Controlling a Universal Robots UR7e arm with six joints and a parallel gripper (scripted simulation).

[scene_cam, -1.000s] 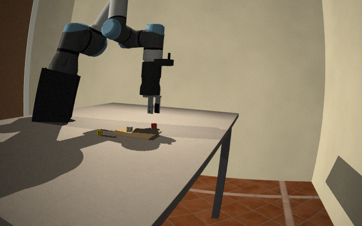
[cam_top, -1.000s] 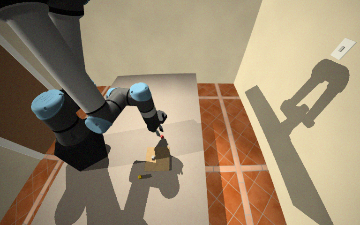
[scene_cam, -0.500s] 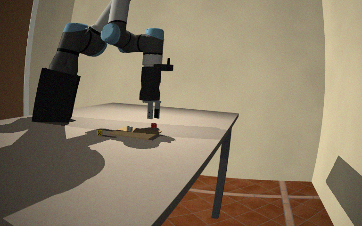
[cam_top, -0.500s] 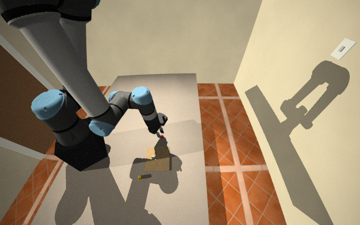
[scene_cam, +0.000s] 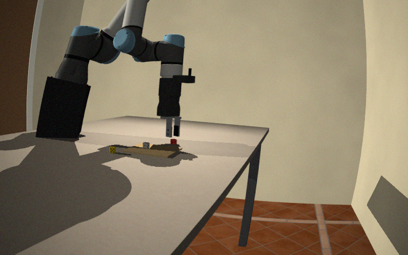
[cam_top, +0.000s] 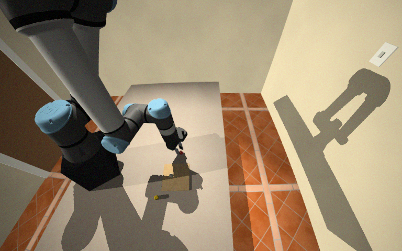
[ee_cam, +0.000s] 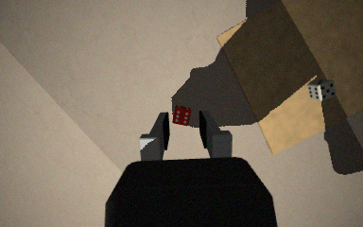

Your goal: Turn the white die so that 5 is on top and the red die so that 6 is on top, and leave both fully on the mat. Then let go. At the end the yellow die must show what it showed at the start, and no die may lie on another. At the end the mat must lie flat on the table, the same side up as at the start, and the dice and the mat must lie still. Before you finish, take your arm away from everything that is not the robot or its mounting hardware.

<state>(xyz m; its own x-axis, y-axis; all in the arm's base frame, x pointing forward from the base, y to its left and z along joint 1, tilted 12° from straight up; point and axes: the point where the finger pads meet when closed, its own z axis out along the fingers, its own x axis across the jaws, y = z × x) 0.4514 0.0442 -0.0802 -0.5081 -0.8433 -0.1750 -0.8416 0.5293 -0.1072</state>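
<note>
Now: hand 3 cm above the red die. Round my hand: white die: 13 cm to the right, 5 cm behind, 3 cm below; yellow die: 23 cm to the right, 12 cm behind, 3 cm below; tan mat: 13 cm to the right, 4 cm below, 3 cm behind.
</note>
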